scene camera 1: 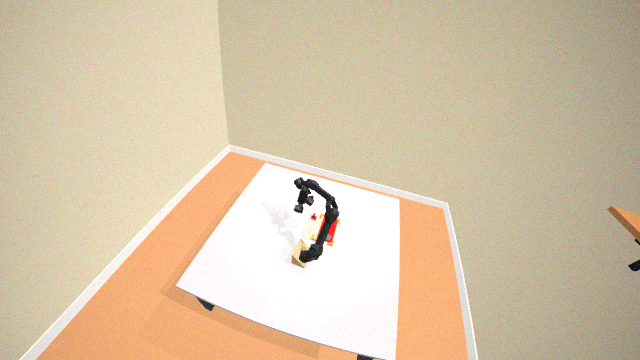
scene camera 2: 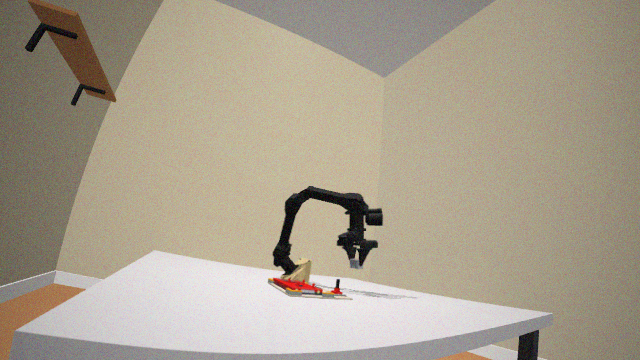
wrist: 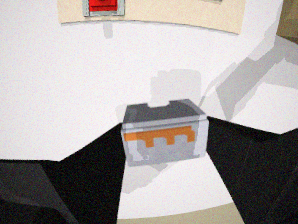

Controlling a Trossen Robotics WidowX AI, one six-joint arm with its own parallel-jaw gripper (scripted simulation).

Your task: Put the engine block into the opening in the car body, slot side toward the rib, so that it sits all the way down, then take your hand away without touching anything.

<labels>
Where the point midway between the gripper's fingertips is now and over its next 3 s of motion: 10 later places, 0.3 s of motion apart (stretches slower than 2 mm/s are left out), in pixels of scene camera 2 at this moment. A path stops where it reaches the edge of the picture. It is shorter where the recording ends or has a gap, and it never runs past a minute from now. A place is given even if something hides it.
The gripper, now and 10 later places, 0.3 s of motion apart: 356,265; 355,265; 356,265; 354,270; 354,275; 353,279; 353,284; 352,287; 352,290; 352,290; 351,289
</labels>
